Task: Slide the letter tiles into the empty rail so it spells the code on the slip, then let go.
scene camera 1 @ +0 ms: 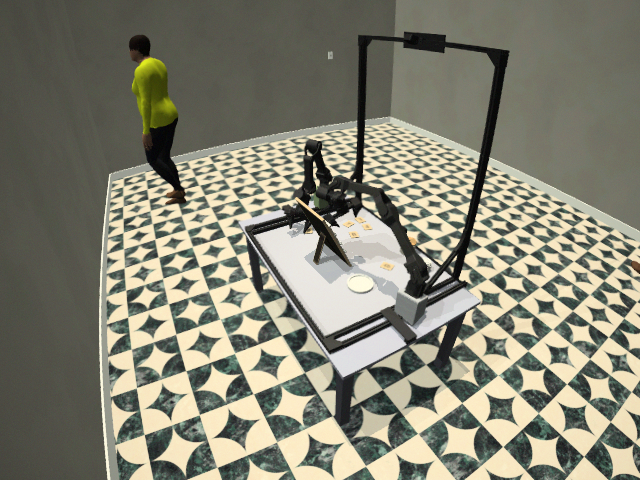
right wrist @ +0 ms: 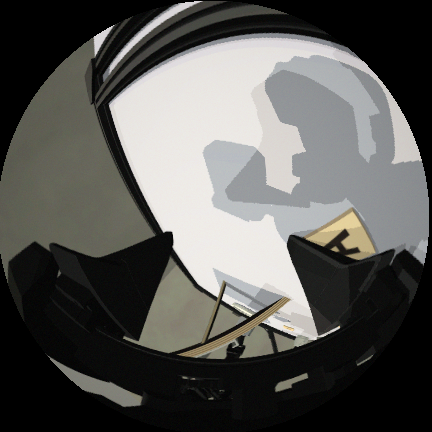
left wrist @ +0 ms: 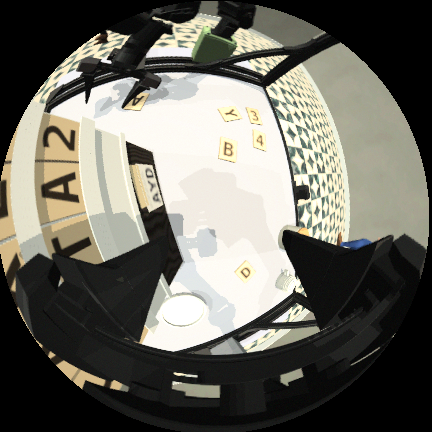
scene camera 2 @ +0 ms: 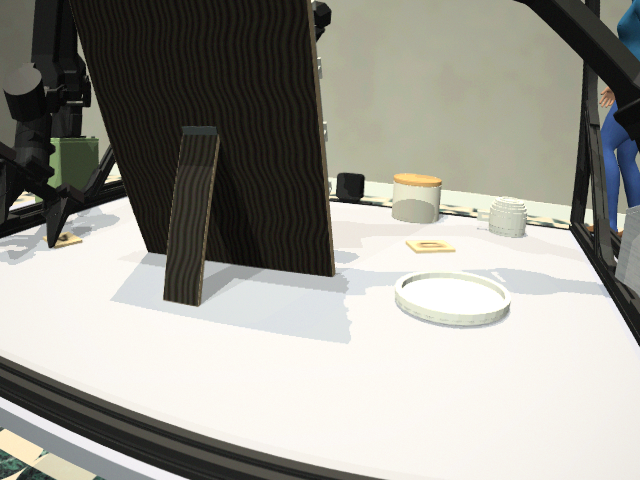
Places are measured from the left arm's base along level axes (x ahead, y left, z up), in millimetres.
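Pixels of known places: left gripper, fingertip midpoint: (scene camera 1: 347, 222) (left wrist: 226, 239); right gripper, fingertip midpoint: (scene camera 1: 297, 231) (right wrist: 232, 239) (left wrist: 104, 104) (scene camera 2: 28, 236); left arm's base at its link origin: (scene camera 1: 413, 293); right arm's base at its link origin: (left wrist: 220, 33) (scene camera 2: 65, 137).
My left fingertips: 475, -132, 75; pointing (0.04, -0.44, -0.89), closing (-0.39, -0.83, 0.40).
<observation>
Ahead of a thing's pixels: the offset from my left fingertips to its top centre, as dx, dy, dz. "spot": to the spot under its first point.
My left gripper (left wrist: 226, 239) (scene camera 1: 345, 217) is open and empty beside the tilted board's rails. In the left wrist view an empty cream rail @(spot: +105, +67, -68) (left wrist: 107, 175) runs beside rows holding tiles such as 2 @(spot: +142, +83, -9) (left wrist: 61, 138) and A @(spot: +99, +94, -8) (left wrist: 60, 187). A slip @(+82, +29, -130) (left wrist: 154, 187) by the rail reads AYD, partly cut off at its end. Loose tiles Y @(+183, -228, -190) (left wrist: 230, 114), 3 (left wrist: 254, 116), 4 (left wrist: 259, 140), B @(+88, -164, -190) (left wrist: 228, 149) and D @(-212, -65, -190) (left wrist: 245, 272) (scene camera 2: 430, 246) lie flat. My right gripper (right wrist: 232, 239) (left wrist: 104, 104) is open and empty, one finger partly covering a loose A tile @(+303, -20, -190) (right wrist: 356, 227) (left wrist: 136, 101).
The dark board (scene camera 1: 320, 224) (scene camera 2: 206, 51) leans on a rear strut (scene camera 2: 190, 222). A round plate @(-200, +131, -180) (scene camera 2: 454, 317) lies right of it. A lidded canister @(-218, -241, -127) (scene camera 2: 416, 201), ribbed mug @(-354, -177, -140) (scene camera 2: 507, 219) and black box (scene camera 2: 350, 186) stand behind. Black frame rails (scene camera 1: 289, 299) edge the table.
</observation>
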